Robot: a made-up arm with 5 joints.
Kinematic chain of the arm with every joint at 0, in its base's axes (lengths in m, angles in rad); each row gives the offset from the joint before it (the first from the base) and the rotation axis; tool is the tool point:
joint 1: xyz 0 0 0.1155 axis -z
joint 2: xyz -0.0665 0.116 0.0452 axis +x
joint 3: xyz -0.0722 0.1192 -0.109 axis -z
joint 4: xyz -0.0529 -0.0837 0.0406 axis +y
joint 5: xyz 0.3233 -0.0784 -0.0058 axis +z
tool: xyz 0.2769 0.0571 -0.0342
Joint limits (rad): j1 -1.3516..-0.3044 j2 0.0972..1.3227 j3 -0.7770..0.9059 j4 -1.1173..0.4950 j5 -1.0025..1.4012
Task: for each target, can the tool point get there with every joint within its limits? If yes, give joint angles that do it. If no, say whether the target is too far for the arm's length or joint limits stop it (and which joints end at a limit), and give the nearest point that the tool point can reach.
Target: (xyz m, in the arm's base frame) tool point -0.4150 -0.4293 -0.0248
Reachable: no: joint limits stop it (at a limit: joint 1, joint 2, joint 3, joint 4, joint 5) | nearest point -0.1857 -0.3948 -0.0091 | short by 0.232 m
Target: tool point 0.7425 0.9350 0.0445
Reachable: no: too far | nearest point 0.2689 0.5590 0.0900 | short by 0.606 m
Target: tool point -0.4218 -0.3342 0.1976
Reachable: no: joint limits stop it (at a limit: joint 1, joint 3, joint 4, joint 5) | nearest point -0.1772 -0.4220 0.2164 | short by 0.261 m
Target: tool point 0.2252 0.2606 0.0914
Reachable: yes | joints -0.4302 0.7792 0.3913 -0.0762 0.5678
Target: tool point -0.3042 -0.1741 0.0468
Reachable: no: joint limits stop it (at a limit: joint 1, joint 2, joint 3, joint 5) | nearest point -0.1773 -0.3845 -0.0257 | short by 0.256 m
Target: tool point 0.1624 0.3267 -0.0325
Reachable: yes | joints -1.0264 0.3907 0.2188 0.0622 -0.1837
